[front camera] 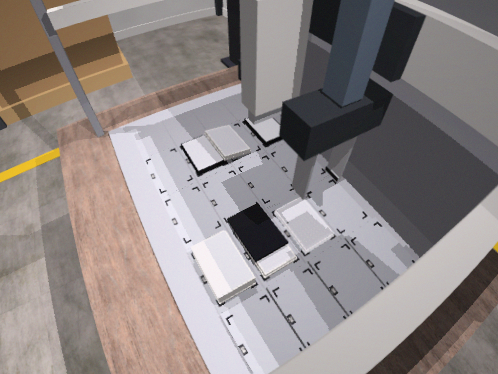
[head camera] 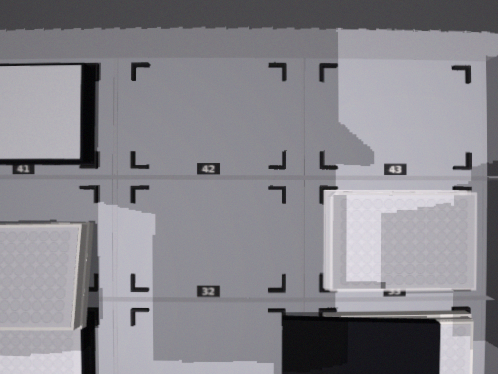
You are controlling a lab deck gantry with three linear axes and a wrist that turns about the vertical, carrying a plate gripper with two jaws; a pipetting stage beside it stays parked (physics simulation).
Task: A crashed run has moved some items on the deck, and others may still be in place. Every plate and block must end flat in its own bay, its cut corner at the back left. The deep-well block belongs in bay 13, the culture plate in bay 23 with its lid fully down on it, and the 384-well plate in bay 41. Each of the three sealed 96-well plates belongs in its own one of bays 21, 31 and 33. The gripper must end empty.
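Frame: origin at the robot's base, x ahead, y left, z up, level; centimetres.
Seen in the pictures: gripper, fingertip midpoint: (front camera: pixel 316 183); robot's base at its link origin: (front camera: pixel 147 161).
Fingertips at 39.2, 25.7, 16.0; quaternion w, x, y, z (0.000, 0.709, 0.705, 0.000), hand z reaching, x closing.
Pixels of each thing's top centre, then the offset from my fingertips to it, as dx, dy, dz.
- sealed 96-well plate at its top centre: (head camera: pixel 404 241) (front camera: pixel 304 221) +0.1, +0.0, -14.5
- deep-well block at its top centre: (front camera: pixel 221 262) +0.0, -21.4, -11.8
- black lid at its top centre: (front camera: pixel 256 229) -3.7, -10.7, -13.8
- culture plate at its top centre: (head camera: pixel 402 369) (front camera: pixel 265 243) +0.0, -10.7, -14.5
- 384-well plate at its top centre: (head camera: pixel 10 112) (front camera: pixel 266 125) -32.8, +10.7, -14.5
My gripper (front camera: pixel 320 184) is open and empty, raised above the back part of the deck. A sealed 96-well plate (front camera: pixel 305 225) (head camera: pixel 400 240) lies flat in bay 33. The deep-well block (front camera: pixel 225 265) stands in bay 13. In bay 23 the black lid (front camera: pixel 256 231) (head camera: pixel 360 347) lies shifted left on the culture plate (front camera: pixel 279 262) (head camera: pixel 456 350), whose right end is uncovered. Another sealed plate (front camera: pixel 227 141) (head camera: pixel 35 275) is tilted at bay 31, its front edge over the sealed plate (front camera: pixel 202 154) (head camera: pixel 40 357) in bay 21. The 384-well plate (front camera: pixel 268 129) (head camera: pixel 40 112) is in bay 41. Cut corners are unclear.
The parked pipetting stage (front camera: pixel 275 60) stands close to bay 41 in the front view. A pale frame beam (front camera: pixel 400 300) crosses the near right. A grey post (front camera: pixel 75 80) rises at the deck's far left corner.
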